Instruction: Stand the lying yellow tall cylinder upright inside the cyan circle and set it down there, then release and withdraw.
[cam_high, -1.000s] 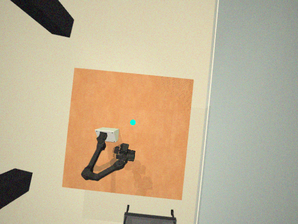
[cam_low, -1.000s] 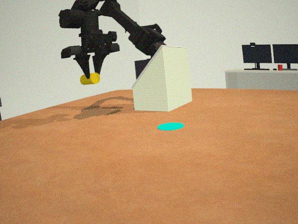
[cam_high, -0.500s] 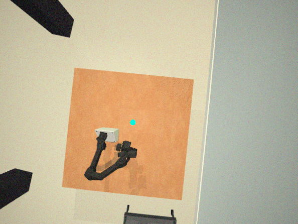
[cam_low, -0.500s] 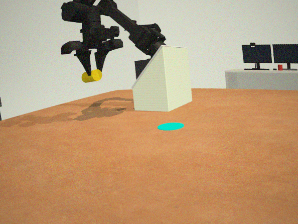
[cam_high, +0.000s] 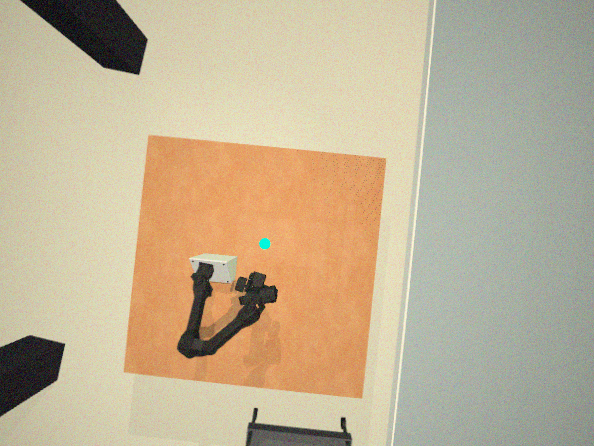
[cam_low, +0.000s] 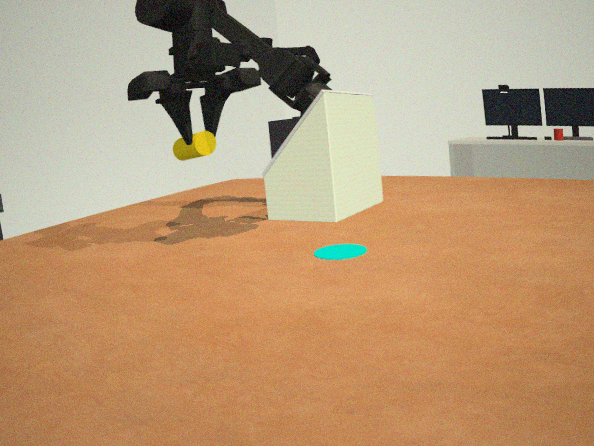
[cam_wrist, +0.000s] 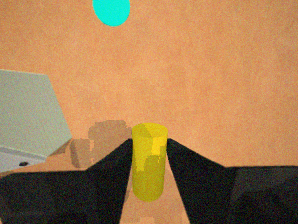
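Right now my gripper tip is 40 mm past the cyan circle, 180 mm to the right of it and 140 mm above it. Round my gripper tip: yellow tall cylinder: 20 mm to the right.
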